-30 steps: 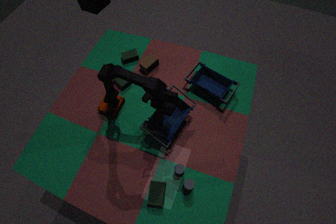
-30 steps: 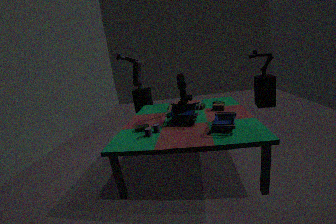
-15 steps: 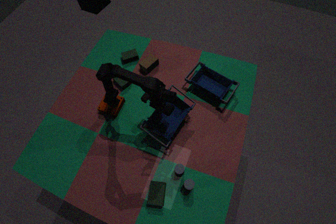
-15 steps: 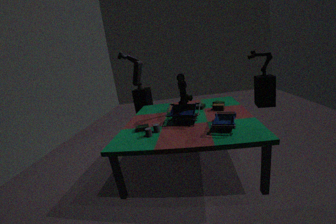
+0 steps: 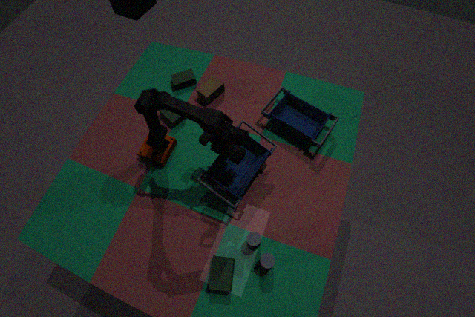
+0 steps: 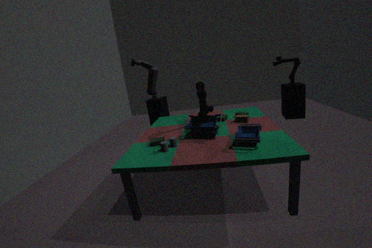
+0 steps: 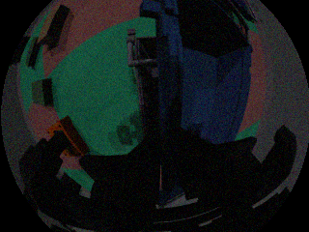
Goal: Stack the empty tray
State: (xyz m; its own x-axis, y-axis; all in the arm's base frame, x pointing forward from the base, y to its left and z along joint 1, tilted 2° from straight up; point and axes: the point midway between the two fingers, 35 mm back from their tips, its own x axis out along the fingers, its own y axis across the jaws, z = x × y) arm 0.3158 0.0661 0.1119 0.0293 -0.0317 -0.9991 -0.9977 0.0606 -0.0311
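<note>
Right now the blue tray is 70 mm ahead of my gripper tip and 10 mm above it.
</note>
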